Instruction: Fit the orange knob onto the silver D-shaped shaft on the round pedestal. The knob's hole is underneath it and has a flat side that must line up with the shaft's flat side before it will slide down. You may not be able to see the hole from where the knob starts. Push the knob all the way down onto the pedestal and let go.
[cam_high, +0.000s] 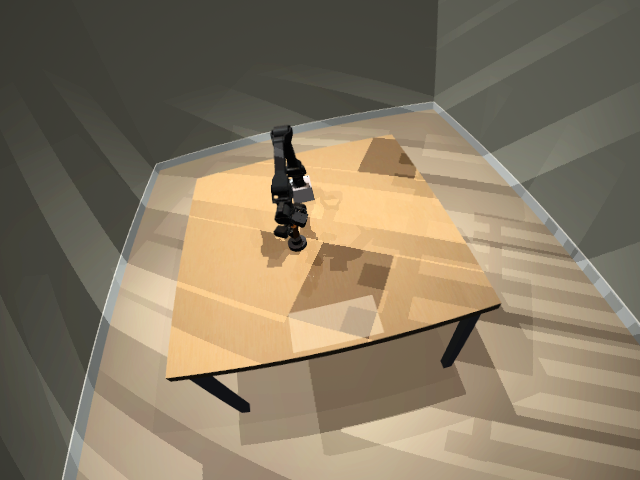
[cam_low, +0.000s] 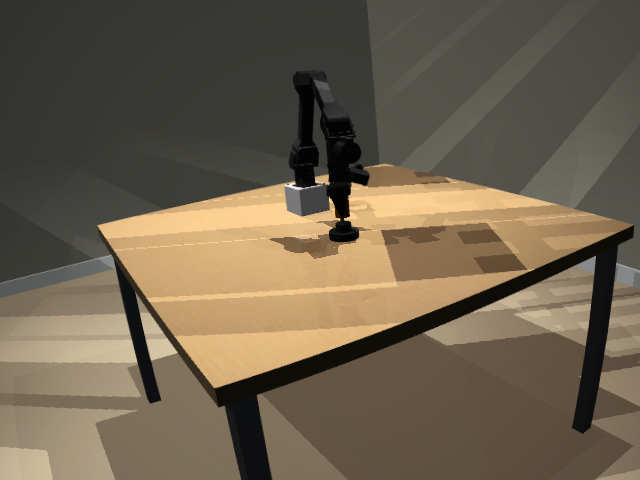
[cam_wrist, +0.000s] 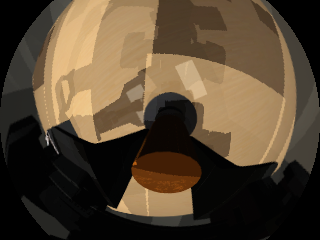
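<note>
Now: the orange knob 3 cm above my gripper tip. The rest, counted from my gripper tip: round pedestal (4 cm below).
</note>
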